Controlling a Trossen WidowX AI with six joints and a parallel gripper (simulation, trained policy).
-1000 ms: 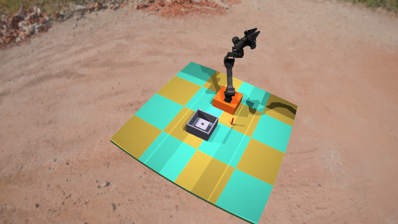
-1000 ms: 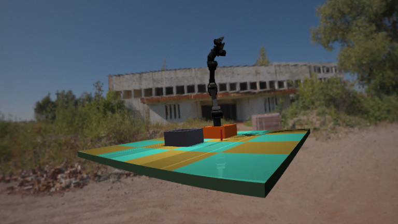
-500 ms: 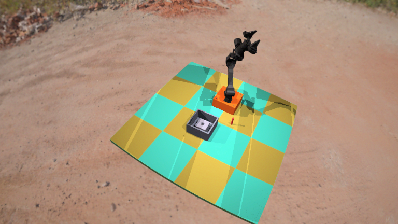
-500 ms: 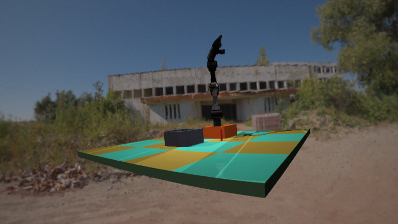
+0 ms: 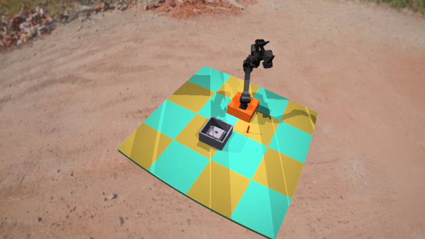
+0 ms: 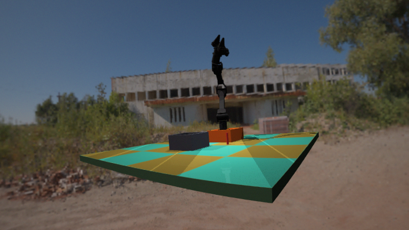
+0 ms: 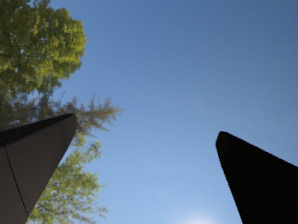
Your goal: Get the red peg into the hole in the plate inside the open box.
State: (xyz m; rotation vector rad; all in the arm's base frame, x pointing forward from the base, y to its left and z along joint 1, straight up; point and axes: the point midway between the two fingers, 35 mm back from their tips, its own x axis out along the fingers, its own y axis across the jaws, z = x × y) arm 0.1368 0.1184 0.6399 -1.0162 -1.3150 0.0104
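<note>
Now: the red peg 20 mm ahead of my gripper tip, 20 mm to the right of it and 720 mm below it. Also, from my gripper tip: dark grey box 180 mm ahead, 220 mm to the right, 730 mm below; pale plate 180 mm ahead, 220 mm to the right, 710 mm below.
</note>
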